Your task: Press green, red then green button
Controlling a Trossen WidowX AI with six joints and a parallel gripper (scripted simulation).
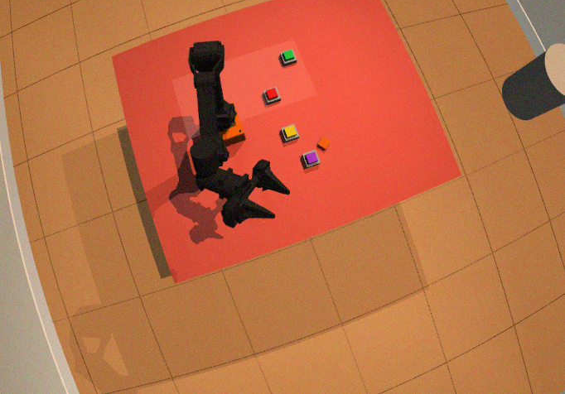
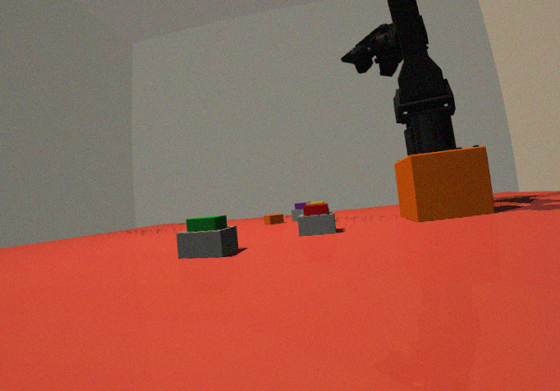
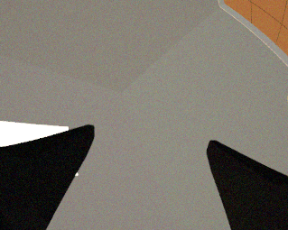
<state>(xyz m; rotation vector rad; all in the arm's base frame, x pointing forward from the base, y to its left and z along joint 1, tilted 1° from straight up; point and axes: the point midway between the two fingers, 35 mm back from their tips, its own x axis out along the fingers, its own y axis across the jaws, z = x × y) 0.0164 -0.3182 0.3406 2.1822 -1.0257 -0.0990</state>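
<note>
Right now the green button is 49 cm to the left of my gripper tip, 41 cm below it and 26 cm ahead of it. The rest, counted from my gripper tip: purple button (41 cm below, 17 cm ahead, 12 cm to the left); orange block (43 cm below, 24 cm ahead, 15 cm to the left); yellow button (41 cm below, 23 cm to the left, 15 cm ahead).
</note>
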